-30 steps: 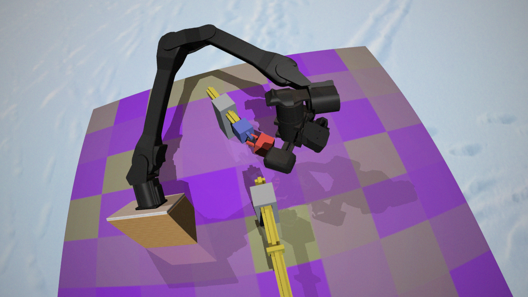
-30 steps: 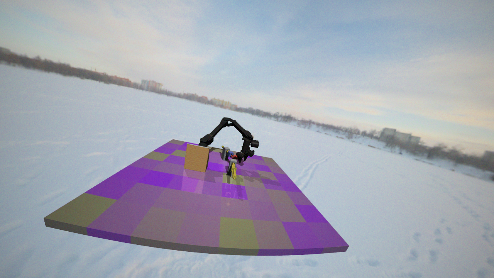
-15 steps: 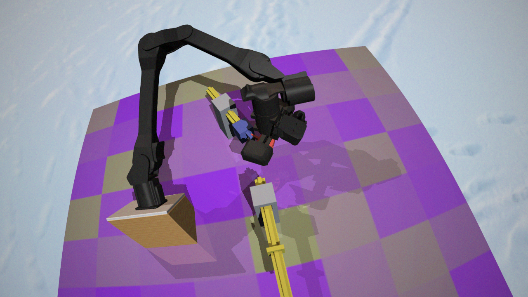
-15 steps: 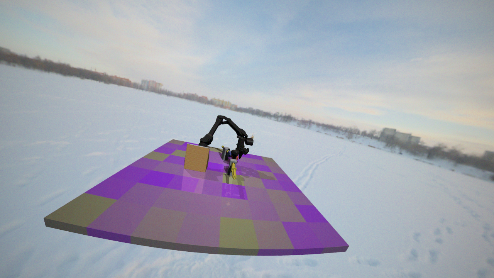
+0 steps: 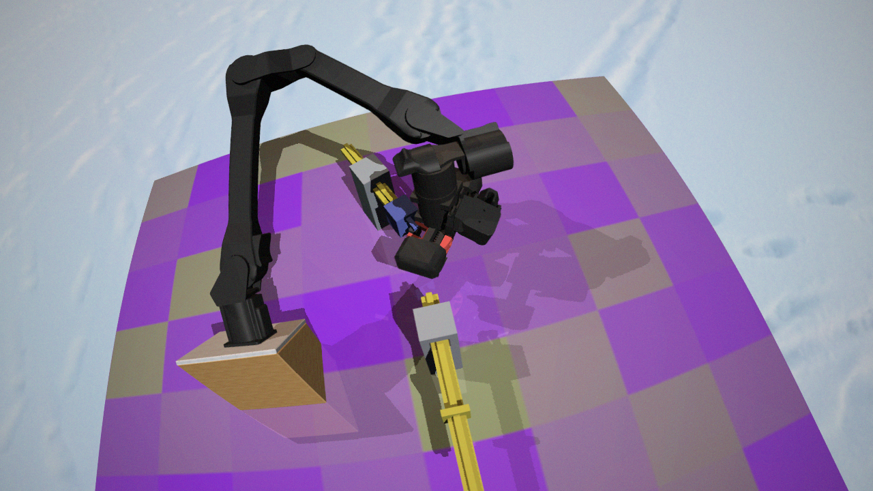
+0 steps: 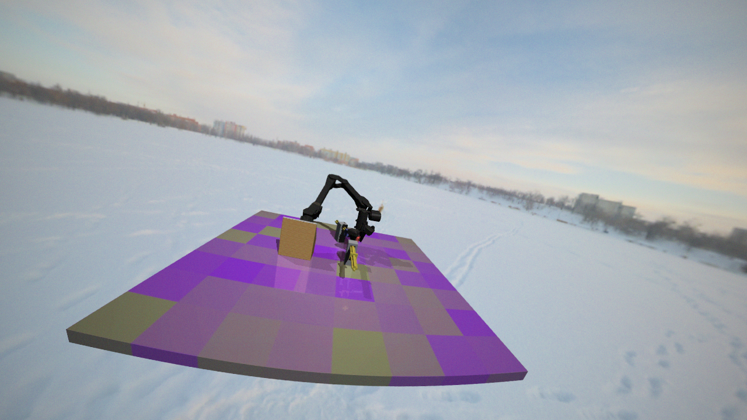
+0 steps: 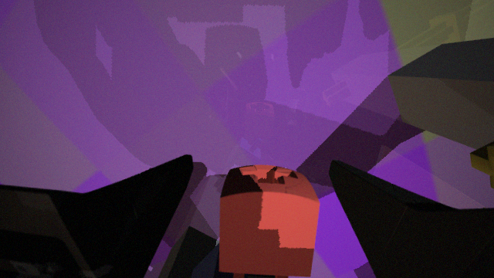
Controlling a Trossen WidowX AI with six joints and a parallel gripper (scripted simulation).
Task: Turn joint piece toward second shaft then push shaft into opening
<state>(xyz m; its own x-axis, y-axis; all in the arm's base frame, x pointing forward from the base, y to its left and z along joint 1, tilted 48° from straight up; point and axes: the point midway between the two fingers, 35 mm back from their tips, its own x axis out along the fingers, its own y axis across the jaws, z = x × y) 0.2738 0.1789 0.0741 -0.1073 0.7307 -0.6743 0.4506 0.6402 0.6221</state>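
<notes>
The red square joint piece is 2 cm behind my gripper tip, 1 cm to the left of it and 3 cm above it.
</notes>
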